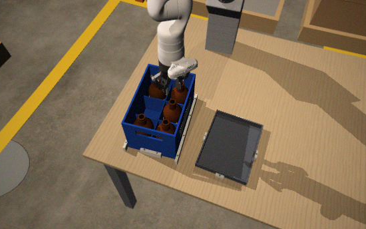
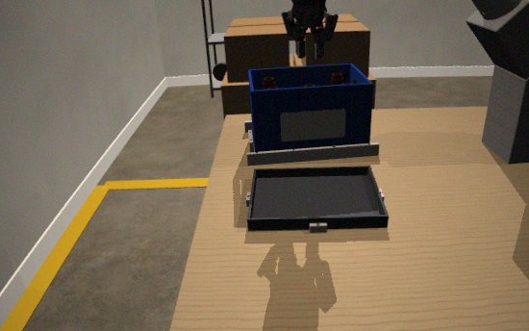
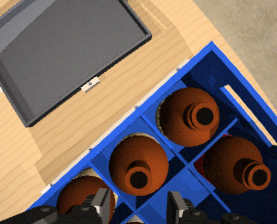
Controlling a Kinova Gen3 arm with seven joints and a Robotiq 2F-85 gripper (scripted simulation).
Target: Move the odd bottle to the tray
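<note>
Now: hand 160 mm above the blue crate, 40 mm to the left of it and 10 mm short of it. From my hand the other things lie so: dark grey tray (230 mm to the left, 230 mm below, 40 mm behind).
</note>
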